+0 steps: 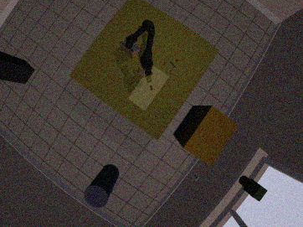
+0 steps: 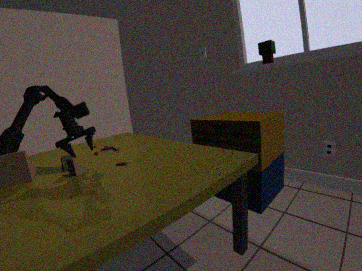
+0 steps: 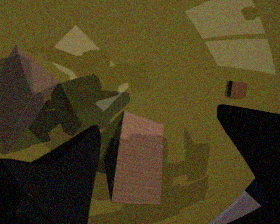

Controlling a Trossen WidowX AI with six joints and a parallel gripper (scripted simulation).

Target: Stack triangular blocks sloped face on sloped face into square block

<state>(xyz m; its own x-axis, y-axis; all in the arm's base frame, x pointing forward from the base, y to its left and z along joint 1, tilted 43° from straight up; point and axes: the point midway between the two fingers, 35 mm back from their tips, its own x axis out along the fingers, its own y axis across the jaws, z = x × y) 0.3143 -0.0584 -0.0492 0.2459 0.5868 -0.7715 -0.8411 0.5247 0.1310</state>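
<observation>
Now: the brown piece 140 mm ahead of my gripper tip, 100 mm to the right of it and 60 mm below it.
</observation>
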